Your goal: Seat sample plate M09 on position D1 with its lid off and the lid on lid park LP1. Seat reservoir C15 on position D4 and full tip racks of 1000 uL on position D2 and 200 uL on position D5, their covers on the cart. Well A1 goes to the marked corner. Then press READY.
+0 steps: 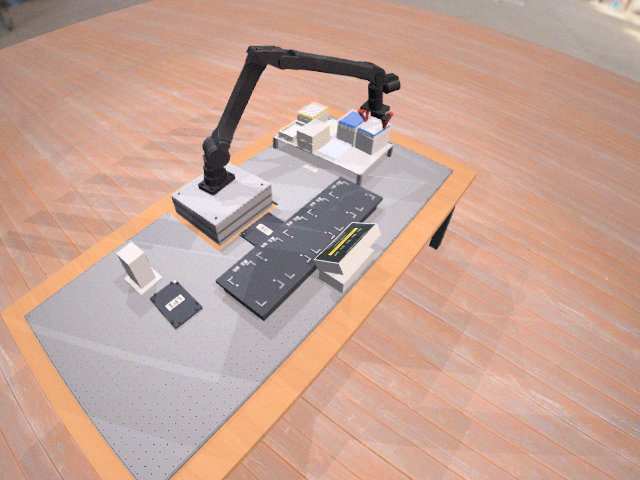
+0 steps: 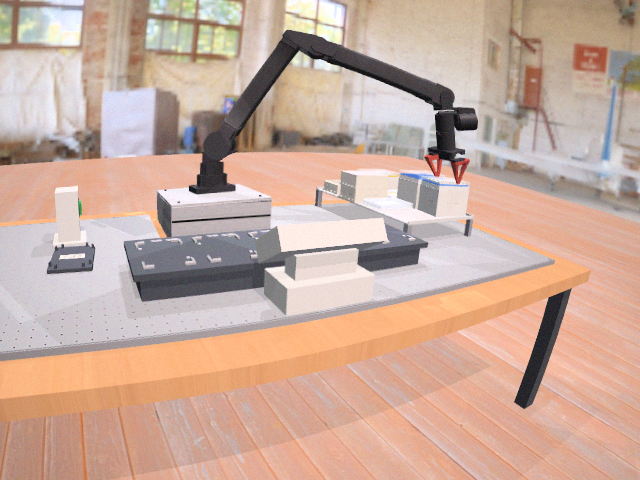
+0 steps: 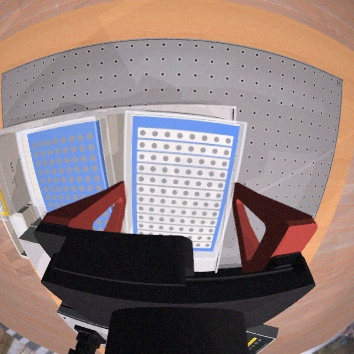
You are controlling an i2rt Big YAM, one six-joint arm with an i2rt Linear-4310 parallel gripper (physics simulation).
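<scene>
A tall tip rack (image 1: 373, 140) (image 2: 445, 200) (image 3: 181, 184) with a blue frame and rows of pale tips stands upright at the right end of the cart (image 1: 355, 160) (image 2: 408, 213). My gripper (image 1: 375, 122) (image 2: 448, 179) (image 3: 178, 187) is shut on its long sides near the top; a pale see-through rim shows around it. Whether its base touches the cart cannot be told. A second rack (image 1: 346, 130) (image 2: 408, 189) (image 3: 64, 160), all blue on top with grey holes, stands beside it. A yellow-edged rack (image 1: 312, 111) stands at the cart's back. The dark deck (image 1: 258, 281) (image 2: 170, 258) shows unoccupied corner-marked positions. LP1 (image 1: 178, 316) (image 2: 72, 265) bears no lid.
Beige boxes (image 1: 313, 136) (image 2: 359, 186) and a flat white piece (image 1: 336, 149) (image 2: 387, 202) share the cart. A console (image 1: 349, 263) (image 2: 318, 290) stands at the deck's front edge. A pale block (image 1: 135, 263) (image 2: 67, 214) with a green button (image 2: 80, 207) stands behind LP1.
</scene>
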